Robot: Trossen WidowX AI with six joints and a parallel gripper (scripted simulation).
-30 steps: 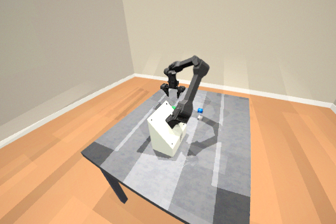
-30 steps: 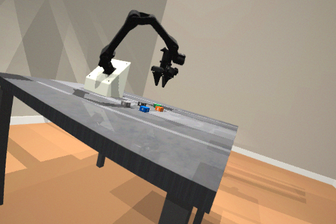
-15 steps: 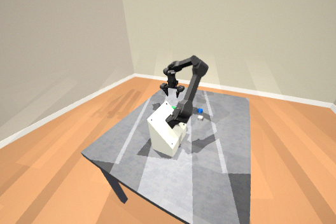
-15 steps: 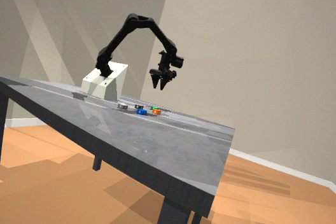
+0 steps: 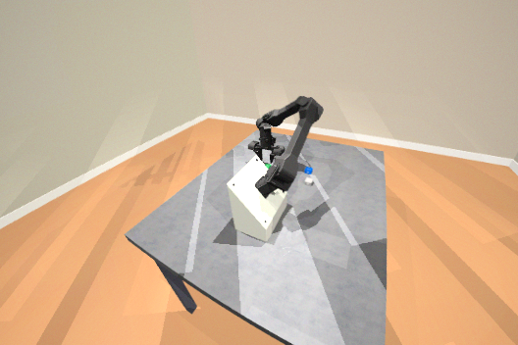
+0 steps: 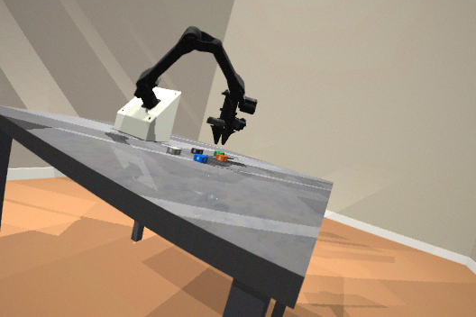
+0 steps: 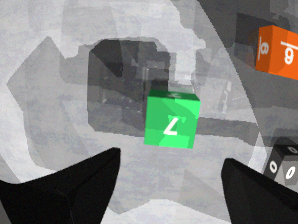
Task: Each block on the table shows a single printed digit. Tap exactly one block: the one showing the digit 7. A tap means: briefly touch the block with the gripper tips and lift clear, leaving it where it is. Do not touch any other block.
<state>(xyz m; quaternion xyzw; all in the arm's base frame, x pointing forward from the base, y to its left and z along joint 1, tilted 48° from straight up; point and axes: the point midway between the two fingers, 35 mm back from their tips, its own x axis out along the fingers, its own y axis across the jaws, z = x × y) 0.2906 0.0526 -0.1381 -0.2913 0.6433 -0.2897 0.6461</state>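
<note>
Right now my gripper tip is 4 cm above the green block and 1 cm short of it. Round my gripper tip: orange block: 7 cm to the right, 7 cm ahead, 4 cm below; then black block: 11 cm to the right, 4 cm below, 2 cm behind; then blue block: 21 cm to the right, 7 cm ahead, 4 cm below.
</note>
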